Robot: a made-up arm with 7 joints. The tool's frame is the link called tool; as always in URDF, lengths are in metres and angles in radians.
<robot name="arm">
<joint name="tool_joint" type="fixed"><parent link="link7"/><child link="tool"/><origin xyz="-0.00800 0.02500 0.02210" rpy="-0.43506 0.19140 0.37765"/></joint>
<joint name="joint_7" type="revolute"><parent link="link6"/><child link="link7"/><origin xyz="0.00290 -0.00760 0.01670" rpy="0.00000 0.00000 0.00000"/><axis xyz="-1 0 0"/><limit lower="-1.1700" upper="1.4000"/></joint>
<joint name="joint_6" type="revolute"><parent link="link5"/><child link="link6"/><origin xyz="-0.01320 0.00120 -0.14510" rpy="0.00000 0.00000 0.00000"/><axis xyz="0 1 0"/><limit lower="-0.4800" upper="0.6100"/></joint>
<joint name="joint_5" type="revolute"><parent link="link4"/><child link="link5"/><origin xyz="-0.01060 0.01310 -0.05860" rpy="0.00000 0.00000 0.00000"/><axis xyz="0 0 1"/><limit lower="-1.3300" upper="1.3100"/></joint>
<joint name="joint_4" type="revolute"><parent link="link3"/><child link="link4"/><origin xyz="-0.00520 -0.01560 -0.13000" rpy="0.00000 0.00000 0.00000"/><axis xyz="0 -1 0"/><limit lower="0.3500" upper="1.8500"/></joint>
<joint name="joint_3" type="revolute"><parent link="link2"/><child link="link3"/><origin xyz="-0.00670 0.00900 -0.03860" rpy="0.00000 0.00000 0.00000"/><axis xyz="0 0 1"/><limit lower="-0.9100" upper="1.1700"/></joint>
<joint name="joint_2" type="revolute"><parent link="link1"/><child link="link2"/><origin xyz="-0.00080 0.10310 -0.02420" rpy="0.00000 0.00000 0.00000"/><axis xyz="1 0 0"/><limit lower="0.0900" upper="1.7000"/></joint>
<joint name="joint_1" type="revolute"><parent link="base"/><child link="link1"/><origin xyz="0.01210 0.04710 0.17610" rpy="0.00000 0.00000 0.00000"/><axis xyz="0 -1 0"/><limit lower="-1.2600" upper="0.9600"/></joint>
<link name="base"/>
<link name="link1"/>
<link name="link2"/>
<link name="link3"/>
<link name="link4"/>
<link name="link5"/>
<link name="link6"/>
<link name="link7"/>
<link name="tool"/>
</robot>
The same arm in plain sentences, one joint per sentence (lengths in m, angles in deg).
The arm has seven revolute joints in a row. What follows holds with every joint at zero, and every direction is one of the base frame's. Joint 1 sits 0.0121 m along +x and 0.0471 m along +y and 0.1761 m along +z from the base frame's origin and turns about -y, from -72.19 to 55 deg. Joint 2 sits 0.0008 m along -x and 0.1031 m along +y and 0.0242 m along -z from joint 1 and turns about +x, from 5.16 to 97.4 deg. Joint 3 sits 0.0067 m along -x and 0.009 m along +y and 0.0386 m along -z from joint 2 and turns about +z, from -52.14 to 67.04 deg. Joint 4 sits 0.0052 m along -x and 0.0156 m along -y and 0.13 m along -z from joint 3 and turns about -y, from 20.05 to 106 deg. Joint 5 sits 0.0106 m along -x and 0.0131 m along +y and 0.0586 m along -z from joint 4 and turns about +z, from -76.2 to 75.06 deg. Joint 6 sits 0.0132 m along -x and 0.0012 m along +y and 0.1451 m along -z from joint 5 and turns about +y, from -27.5 to 34.95 deg. Joint 7 sits 0.0029 m along +x and 0.0076 m along -y and 0.0167 m along +z from joint 6 and turns about -x, from -67.04 to 80.21 deg. The tool frame, which is the frame that the pose is given for, sits 0.008 m along -x and 0.025 m along +y and 0.0221 m along +z from joint 7; its axes are the base frame's turned by roll -24.93, pitch 10.97 and yaw 21.64 deg (as in URDF: about the fixed x, then y, then z).
